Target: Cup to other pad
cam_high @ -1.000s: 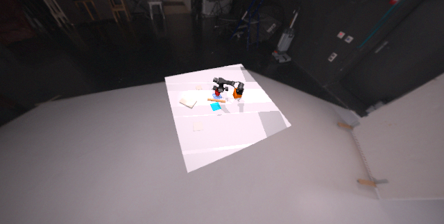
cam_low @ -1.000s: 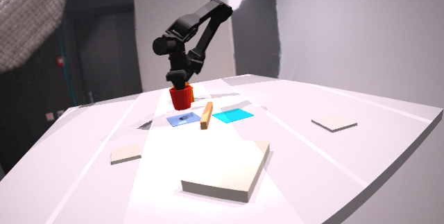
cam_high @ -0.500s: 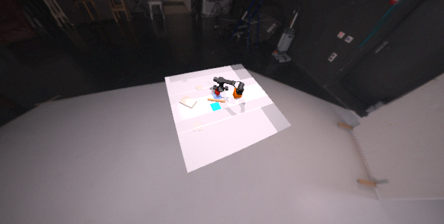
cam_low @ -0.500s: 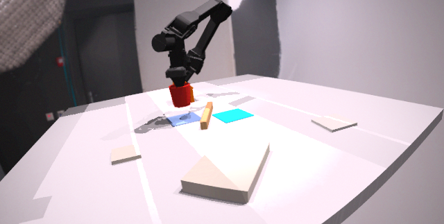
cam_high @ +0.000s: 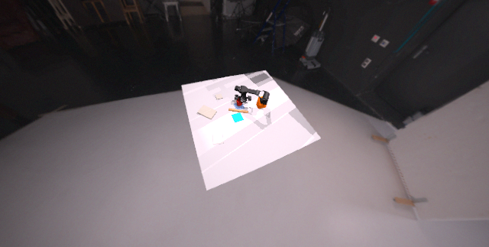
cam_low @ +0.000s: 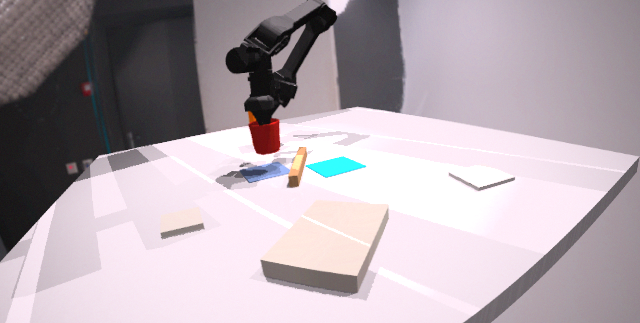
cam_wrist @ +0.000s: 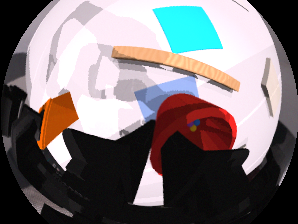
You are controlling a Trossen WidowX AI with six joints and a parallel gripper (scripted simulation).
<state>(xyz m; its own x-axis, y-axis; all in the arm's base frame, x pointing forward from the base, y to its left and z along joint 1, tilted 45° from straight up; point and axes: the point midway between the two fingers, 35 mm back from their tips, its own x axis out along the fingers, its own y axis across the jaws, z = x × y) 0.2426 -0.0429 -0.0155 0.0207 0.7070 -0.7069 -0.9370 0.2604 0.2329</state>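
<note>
Now: the cyan pad 13 cm to the left of my gripper tip, 9 cm below it and 9 cm ahead of it. Also, from my gripper tip: light blue pad: 9 cm below, 2 cm to the right, 2 cm ahead; tan wooden bar: 8 cm below, 6 cm ahead, 5 cm to the left; red cup: 3 cm ahead, 1 cm to the right.
</note>
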